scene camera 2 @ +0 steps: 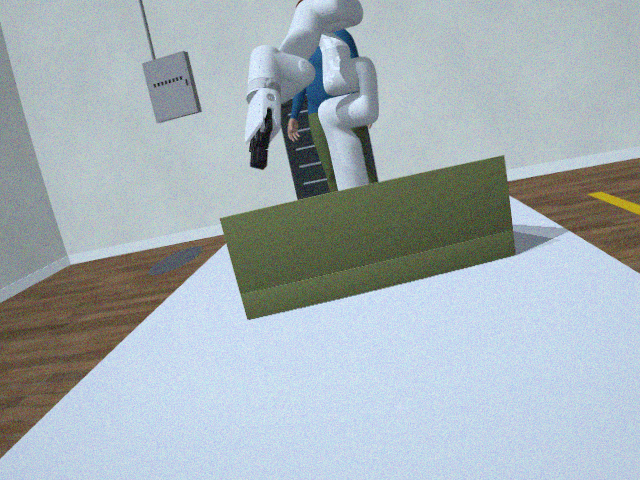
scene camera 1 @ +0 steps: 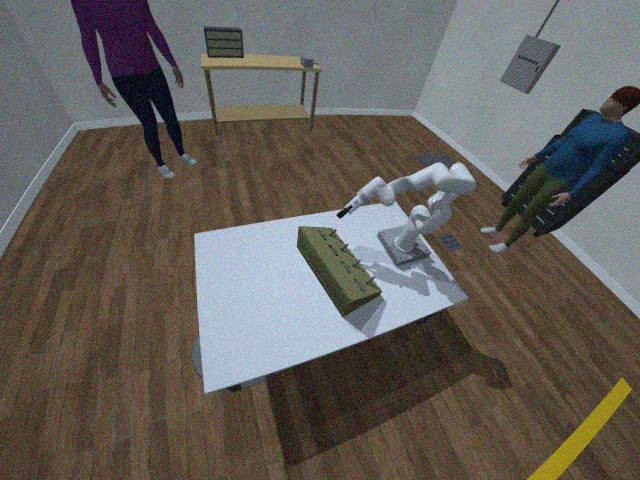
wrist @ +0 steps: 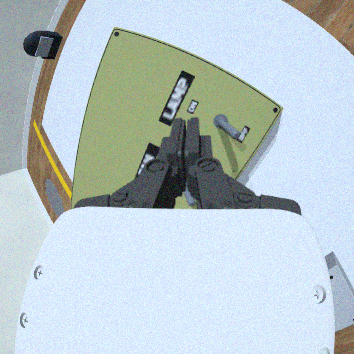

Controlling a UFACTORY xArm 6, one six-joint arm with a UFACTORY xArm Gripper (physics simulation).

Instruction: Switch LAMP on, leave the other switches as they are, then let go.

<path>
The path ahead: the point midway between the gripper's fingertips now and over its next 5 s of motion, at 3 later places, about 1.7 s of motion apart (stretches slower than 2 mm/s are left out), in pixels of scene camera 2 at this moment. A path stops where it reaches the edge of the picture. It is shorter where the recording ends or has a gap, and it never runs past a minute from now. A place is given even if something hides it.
My gripper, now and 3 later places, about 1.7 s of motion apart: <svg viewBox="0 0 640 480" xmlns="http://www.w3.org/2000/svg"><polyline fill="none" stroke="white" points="258,166 270,188 249,238 260,215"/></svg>
</path>
